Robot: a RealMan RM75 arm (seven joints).
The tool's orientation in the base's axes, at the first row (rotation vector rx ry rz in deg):
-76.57 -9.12 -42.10
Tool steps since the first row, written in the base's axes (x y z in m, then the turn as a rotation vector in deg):
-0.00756 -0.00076 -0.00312 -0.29 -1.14 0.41
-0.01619 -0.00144 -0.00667 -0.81 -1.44 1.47
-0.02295 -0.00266 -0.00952 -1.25 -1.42 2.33
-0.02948 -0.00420 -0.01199 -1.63 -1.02 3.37
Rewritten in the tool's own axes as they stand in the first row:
-0.00709 -0.00175 -0.00376 0.43 -0.56 -1.03
-0.01525 -0.00374 -0.00788 0.69 -1.74 -1.18
-0.02141 -0.00528 -0.01175 0.77 -2.69 -1.08
-0.02708 -0.00702 -0.01575 0.85 -3.74 -0.55

